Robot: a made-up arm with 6 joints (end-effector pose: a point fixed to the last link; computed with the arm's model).
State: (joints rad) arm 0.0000 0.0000 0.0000 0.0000 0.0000 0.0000
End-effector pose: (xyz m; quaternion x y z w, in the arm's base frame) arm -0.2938 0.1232 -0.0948 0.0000 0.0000 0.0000 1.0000
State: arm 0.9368 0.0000 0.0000 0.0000 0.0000 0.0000
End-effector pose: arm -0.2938 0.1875 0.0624 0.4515 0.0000 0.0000 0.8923
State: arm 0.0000 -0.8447 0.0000 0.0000 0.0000 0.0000
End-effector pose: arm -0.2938 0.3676 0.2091 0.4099 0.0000 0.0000 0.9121
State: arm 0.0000 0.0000 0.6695 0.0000 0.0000 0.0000
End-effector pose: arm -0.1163 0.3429 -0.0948 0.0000 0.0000 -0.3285 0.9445
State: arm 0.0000 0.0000 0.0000 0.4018 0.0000 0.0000
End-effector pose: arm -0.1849 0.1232 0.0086 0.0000 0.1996 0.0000 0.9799
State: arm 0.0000 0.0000 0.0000 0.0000 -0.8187 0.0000
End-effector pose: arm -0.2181 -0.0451 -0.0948 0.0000 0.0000 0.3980 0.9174
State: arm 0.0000 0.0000 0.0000 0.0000 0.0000 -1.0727
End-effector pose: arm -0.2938 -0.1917 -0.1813 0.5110 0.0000 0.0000 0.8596
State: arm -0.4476 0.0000 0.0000 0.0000 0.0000 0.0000
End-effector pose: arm -0.2938 0.0495 -0.1341 -0.2219 0.0000 0.0000 0.9751
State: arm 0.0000 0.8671 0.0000 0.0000 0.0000 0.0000
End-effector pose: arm -0.2938 -0.2762 -0.1098 -0.4201 0.0000 0.0000 0.9075
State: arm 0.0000 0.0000 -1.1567 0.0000 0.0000 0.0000
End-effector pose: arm -0.1850 -0.3340 -0.0948 0.0000 0.0000 0.5466 0.8374
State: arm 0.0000 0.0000 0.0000 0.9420 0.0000 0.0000
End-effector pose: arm 0.0075 0.1232 0.0656 0.0000 0.4538 0.0000 0.8911
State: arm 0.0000 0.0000 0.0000 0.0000 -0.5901 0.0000
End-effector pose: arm -0.2529 -0.0053 -0.0948 0.0000 0.0000 0.2908 0.9568
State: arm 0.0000 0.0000 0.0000 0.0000 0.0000 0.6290
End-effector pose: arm -0.2938 0.2882 -0.2036 -0.3093 0.0000 0.0000 0.9510
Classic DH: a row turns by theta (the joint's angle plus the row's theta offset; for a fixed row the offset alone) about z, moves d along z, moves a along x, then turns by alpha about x. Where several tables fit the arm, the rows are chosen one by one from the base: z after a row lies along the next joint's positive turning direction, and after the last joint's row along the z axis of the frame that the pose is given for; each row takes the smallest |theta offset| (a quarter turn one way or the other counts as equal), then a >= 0, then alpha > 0; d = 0 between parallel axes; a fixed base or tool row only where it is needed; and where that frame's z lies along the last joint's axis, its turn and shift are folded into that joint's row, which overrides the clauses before.
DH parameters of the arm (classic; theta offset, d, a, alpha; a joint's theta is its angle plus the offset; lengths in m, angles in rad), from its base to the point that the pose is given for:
base (fixed): 1.5708 0.0474 0 1.5708
joint 1: -1.2529 0 -0.2966 3.1416
joint 2: -1.2529 -0.1108 0.0706 -1.5708
joint 3: -1.5708 0.6395 0.0965 -1.5708
joint 4: 0 0.1484 0.0763 1.5708
joint 5: -1.5708 0.0925 0.0878 -1.5708
joint 6: 0 0.2318 -0.0847 -1.5708
tool (fixed): 1.5708 0.3081 0 0

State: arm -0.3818 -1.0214 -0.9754 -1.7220 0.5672 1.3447
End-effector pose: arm -0.2597 0.7657 -0.0599 0.2759 -0.4080 -0.3831 0.7815
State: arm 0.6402 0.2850 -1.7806 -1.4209 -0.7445 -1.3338
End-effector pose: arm 0.4164 -0.0481 -0.3798 -0.3864 0.1606 -0.9039 0.0887
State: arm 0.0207 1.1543 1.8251 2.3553 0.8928 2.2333
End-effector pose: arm 0.5529 -0.2762 0.0154 -0.1267 0.8992 0.1119 0.4035
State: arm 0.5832 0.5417 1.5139 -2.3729 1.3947 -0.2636
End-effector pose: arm 0.4655 0.0066 -0.7024 -0.0480 -0.9610 -0.2676 0.0515
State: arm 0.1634 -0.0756 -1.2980 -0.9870 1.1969 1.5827
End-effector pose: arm -0.2960 0.2872 -0.3100 -0.1959 -0.1274 -0.0916 0.9680
